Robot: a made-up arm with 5 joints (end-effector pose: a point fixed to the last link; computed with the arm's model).
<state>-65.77 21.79 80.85 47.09 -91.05</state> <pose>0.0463 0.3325 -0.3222 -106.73 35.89 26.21</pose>
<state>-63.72 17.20 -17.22 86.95 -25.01</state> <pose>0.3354 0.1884 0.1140 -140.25 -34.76 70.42</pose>
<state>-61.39 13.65 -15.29 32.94 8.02</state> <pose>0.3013 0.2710 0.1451 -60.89 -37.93 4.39</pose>
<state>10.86 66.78 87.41 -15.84 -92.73</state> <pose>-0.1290 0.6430 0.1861 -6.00 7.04 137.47</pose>
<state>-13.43 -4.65 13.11 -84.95 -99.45</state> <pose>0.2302 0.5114 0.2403 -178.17 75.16 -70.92</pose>
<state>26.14 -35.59 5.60 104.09 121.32</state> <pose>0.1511 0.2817 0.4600 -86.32 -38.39 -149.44</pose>
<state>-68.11 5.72 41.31 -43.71 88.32</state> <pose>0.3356 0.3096 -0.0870 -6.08 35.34 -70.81</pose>
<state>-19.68 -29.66 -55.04 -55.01 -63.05</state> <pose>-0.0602 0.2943 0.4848 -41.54 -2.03 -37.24</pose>
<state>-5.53 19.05 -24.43 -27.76 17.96</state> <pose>0.3163 0.2808 0.2535 9.68 32.87 -28.39</pose>
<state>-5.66 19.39 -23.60 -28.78 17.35</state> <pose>0.3200 0.2846 0.2483 8.59 34.56 -28.15</pose>
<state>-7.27 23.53 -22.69 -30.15 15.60</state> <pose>0.3350 0.2852 0.2130 2.66 39.18 -31.08</pose>
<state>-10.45 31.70 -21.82 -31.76 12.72</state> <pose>0.3545 0.2760 0.1441 -9.68 46.15 -39.40</pose>
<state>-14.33 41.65 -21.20 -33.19 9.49</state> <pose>0.3640 0.2530 0.0610 -27.29 52.19 -53.61</pose>
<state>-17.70 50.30 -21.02 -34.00 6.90</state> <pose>0.3595 0.2238 -0.0079 -44.41 54.71 -68.87</pose>
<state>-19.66 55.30 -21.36 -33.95 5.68</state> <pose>0.3515 0.2025 -0.0436 -53.56 54.48 -77.62</pose>
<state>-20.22 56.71 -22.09 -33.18 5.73</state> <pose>0.3481 0.1937 -0.0500 -54.38 53.40 -78.90</pose>
